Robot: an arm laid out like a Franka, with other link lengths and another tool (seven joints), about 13 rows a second.
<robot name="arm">
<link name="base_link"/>
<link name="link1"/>
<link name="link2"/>
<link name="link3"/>
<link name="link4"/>
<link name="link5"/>
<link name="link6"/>
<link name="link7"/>
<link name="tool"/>
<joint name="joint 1" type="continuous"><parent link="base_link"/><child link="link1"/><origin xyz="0 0 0.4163" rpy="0 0 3.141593"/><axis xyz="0 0 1"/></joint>
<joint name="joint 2" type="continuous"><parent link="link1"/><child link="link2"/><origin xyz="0 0 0" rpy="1.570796 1.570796 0"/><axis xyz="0 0 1"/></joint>
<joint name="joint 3" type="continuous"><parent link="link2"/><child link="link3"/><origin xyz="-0.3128 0 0" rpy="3.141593 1.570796 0"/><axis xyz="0 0 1"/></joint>
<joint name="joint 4" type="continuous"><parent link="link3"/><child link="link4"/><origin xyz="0 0.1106 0" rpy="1.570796 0 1.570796"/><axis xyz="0 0 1"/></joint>
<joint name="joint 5" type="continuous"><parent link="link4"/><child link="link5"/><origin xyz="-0.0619 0.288 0" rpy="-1.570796 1.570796 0"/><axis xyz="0 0 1"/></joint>
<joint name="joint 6" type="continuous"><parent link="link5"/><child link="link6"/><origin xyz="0 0 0" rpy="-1.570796 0 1.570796"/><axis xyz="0 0 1"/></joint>
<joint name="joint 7" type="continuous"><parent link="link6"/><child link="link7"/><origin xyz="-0.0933 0 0" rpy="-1.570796 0 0"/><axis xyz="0 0 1"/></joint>
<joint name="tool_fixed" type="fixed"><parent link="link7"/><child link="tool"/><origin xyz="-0.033 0.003 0.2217" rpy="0 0.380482 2.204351"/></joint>
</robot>
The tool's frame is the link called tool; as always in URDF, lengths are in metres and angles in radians. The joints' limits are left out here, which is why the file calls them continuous.
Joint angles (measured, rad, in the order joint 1, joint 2, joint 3, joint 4, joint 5, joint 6, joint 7), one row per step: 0.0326 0.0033 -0.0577 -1.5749 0.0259 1.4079 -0.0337; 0.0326 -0.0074 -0.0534 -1.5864 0.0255 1.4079 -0.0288; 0.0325 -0.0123 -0.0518 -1.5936 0.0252 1.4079 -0.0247; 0.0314 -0.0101 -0.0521 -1.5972 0.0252 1.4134 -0.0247; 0.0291 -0.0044 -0.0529 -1.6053 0.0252 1.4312 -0.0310; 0.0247 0.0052 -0.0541 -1.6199 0.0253 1.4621 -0.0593; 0.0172 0.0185 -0.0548 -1.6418 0.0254 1.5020 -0.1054; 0.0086 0.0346 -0.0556 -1.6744 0.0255 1.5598 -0.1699; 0.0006 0.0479 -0.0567 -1.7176 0.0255 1.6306 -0.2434; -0.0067 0.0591 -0.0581 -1.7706 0.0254 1.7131 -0.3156; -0.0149 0.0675 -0.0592 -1.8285 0.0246 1.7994 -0.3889; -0.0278 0.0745 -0.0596 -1.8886 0.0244 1.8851 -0.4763
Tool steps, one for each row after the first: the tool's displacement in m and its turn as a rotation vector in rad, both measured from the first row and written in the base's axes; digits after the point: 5 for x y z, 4 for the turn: -0.00347 0.00183 0.00086 -0.0006 0.0010 -0.0005; -0.00542 0.00236 0.00052 -0.0013 0.0034 -0.0031; -0.00446 0.00167 -0.00142 -0.0014 0.0037 -0.0046; -0.00097 0.00029 -0.00567 -0.0008 -0.0005 -0.0019; 0.00472 -0.00166 -0.01313 0.0033 -0.0080 0.0196; 0.01119 -0.00443 -0.02442 0.0098 -0.0141 0.0558; 0.01929 -0.00749 -0.03967 0.0184 -0.0251 0.1087; 0.02685 -0.01038 -0.05646 0.0267 -0.0414 0.1707; 0.03347 -0.01337 -0.07490 0.0328 -0.0615 0.2318; 0.03808 -0.01689 -0.09335 0.0365 -0.0828 0.2939; 0.04010 -0.02201 -0.11177 0.0410 -0.1029 0.3660
